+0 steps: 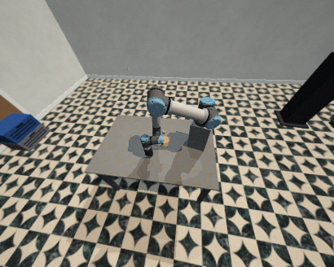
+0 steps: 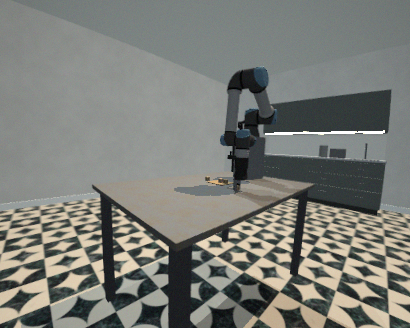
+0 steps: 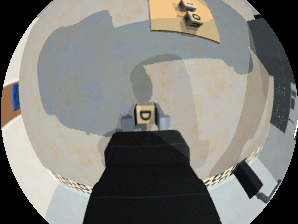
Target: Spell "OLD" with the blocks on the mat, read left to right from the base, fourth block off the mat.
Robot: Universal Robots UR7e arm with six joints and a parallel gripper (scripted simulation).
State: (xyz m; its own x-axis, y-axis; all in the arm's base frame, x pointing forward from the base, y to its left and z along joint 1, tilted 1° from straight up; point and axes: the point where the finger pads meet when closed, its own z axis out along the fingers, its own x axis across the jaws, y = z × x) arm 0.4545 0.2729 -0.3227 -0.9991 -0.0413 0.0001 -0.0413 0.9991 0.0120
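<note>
Now: hand 7 cm past the tan mat, 21 cm to the left of it and 2 cm above it.
</note>
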